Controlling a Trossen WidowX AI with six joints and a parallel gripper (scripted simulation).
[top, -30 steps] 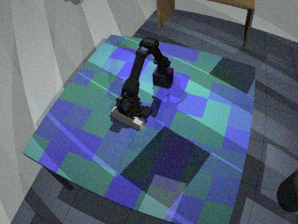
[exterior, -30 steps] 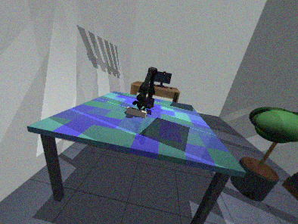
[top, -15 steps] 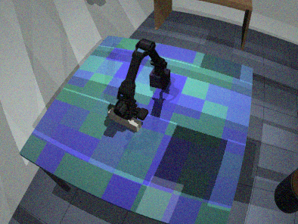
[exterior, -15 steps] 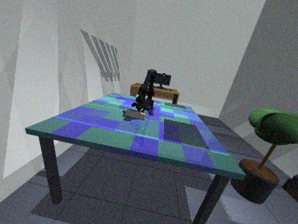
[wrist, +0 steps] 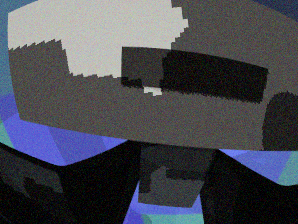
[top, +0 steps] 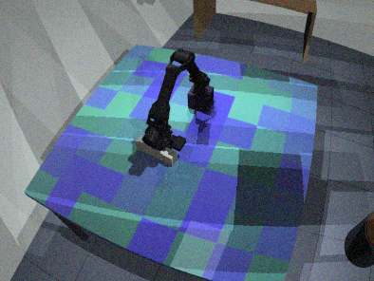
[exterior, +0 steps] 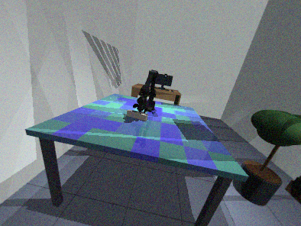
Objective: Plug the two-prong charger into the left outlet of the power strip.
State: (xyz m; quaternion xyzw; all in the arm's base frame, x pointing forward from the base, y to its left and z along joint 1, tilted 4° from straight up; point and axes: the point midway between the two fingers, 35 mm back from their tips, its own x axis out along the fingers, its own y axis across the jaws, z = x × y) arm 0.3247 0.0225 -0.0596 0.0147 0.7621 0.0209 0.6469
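Now: gripper tip 2 cm short of the two-prong charger and 1 cm below it.
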